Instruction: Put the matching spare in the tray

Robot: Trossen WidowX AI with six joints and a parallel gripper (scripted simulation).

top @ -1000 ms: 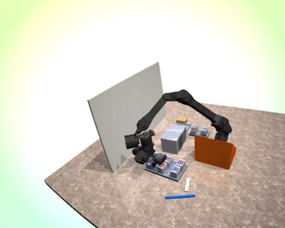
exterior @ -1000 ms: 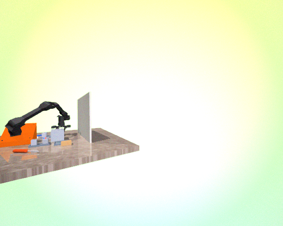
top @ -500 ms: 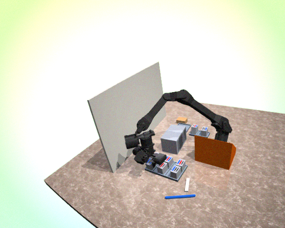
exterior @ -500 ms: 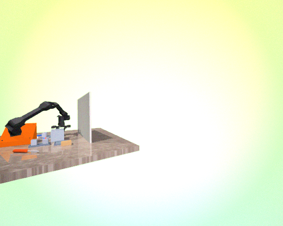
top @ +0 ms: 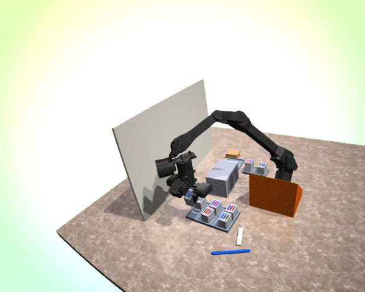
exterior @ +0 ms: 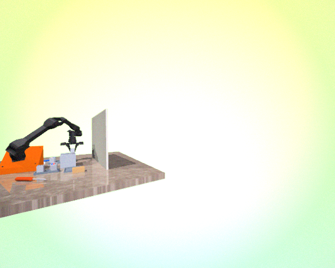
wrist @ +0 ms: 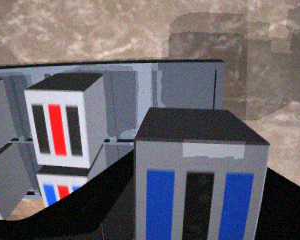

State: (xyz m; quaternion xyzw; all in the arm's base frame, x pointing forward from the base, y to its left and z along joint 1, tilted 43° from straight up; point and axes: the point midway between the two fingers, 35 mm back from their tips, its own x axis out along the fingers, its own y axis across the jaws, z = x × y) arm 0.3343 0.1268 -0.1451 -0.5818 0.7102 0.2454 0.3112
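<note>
My gripper tip is now 3 cm past the flat grey tray, 42 cm to the left of it and 8 cm above it. Also, from my gripper tip: blue pen (21 cm behind, 13 cm to the left, 8 cm below); grey spare (3 cm above); grey mounted unit (5 cm behind, 22 cm to the right, 3 cm below).
</note>
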